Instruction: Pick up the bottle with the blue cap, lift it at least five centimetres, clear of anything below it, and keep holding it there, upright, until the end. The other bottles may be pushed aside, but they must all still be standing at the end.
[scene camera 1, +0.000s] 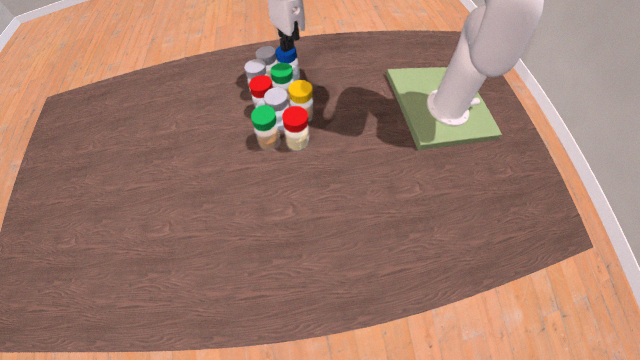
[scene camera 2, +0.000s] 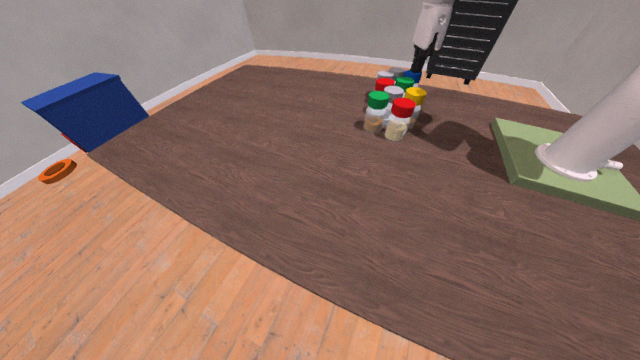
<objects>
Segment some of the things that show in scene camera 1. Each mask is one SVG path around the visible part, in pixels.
A green-capped bottle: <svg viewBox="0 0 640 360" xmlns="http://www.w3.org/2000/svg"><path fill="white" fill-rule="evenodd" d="M262 105L253 110L251 119L259 146L263 150L270 151L280 145L281 138L275 110L271 106Z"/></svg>
</objects>
